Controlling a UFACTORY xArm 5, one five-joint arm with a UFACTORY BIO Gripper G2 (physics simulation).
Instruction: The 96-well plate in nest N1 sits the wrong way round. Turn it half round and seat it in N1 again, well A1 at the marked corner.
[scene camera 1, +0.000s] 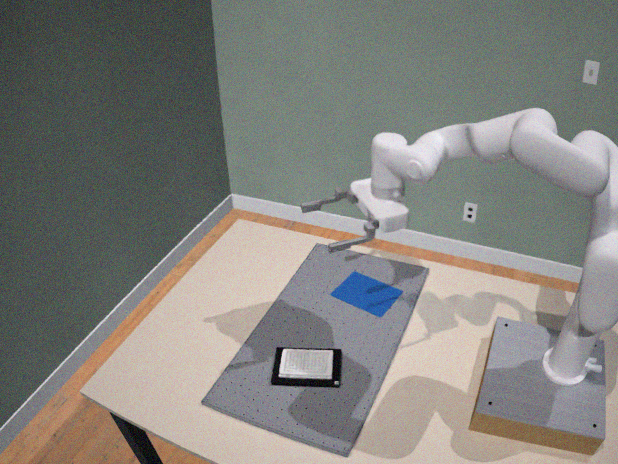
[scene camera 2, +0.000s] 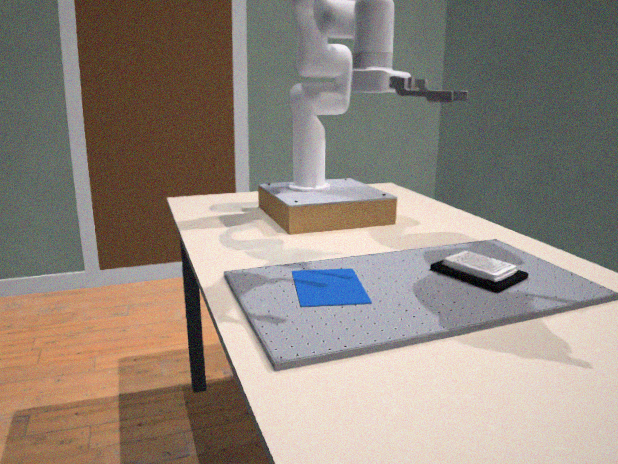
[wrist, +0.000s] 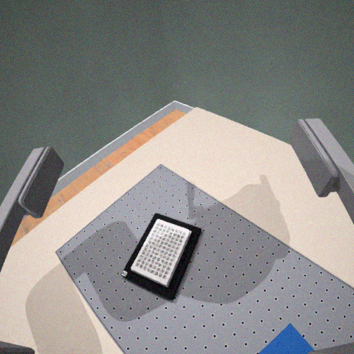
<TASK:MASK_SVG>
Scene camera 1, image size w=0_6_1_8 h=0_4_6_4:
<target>gripper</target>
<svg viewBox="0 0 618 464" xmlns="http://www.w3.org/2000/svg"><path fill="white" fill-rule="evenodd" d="M409 209L400 200L386 201L374 197L371 194L371 178L352 182L350 189L346 189L346 191L343 191L341 187L335 188L335 195L333 197L301 204L302 213L321 210L321 205L338 202L343 198L347 198L351 204L355 203L368 218L368 222L363 225L363 229L366 232L365 236L329 243L328 251L330 253L372 241L375 237L375 229L383 233L389 233L406 228L409 220Z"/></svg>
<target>white 96-well plate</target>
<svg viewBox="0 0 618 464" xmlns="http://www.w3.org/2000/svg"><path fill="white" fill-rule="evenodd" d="M282 351L279 377L332 379L333 350L284 349Z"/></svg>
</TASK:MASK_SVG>
